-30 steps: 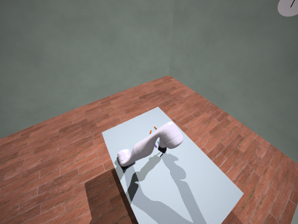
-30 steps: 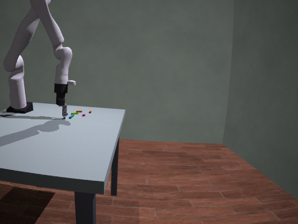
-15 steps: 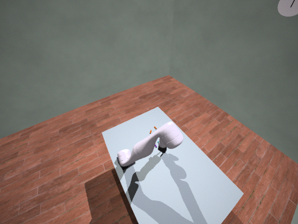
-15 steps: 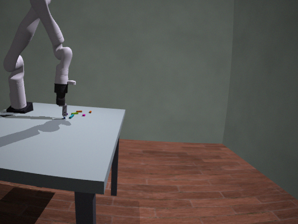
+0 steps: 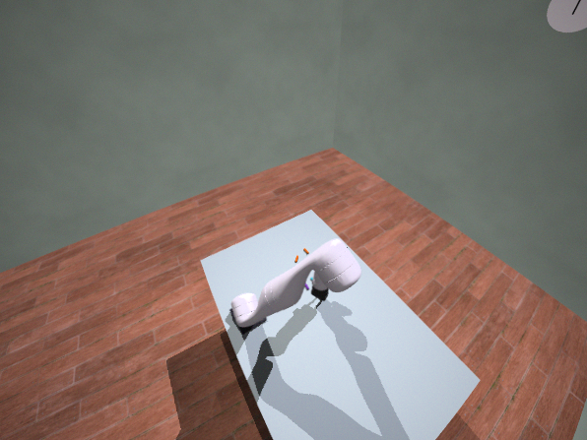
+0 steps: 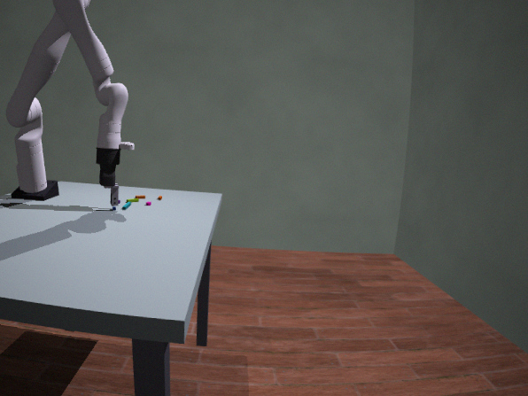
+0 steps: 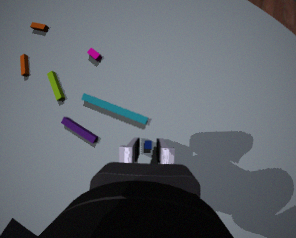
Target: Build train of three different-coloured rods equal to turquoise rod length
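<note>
My gripper is now 30 mm above the blue rod. Round my hand: turquoise rod: 70 mm to the left, 30 mm below, 30 mm ahead; then magenta rod: 130 mm to the left, 90 mm ahead, 30 mm below; then purple rod: 100 mm to the left, 30 mm below, 20 mm behind.
</note>
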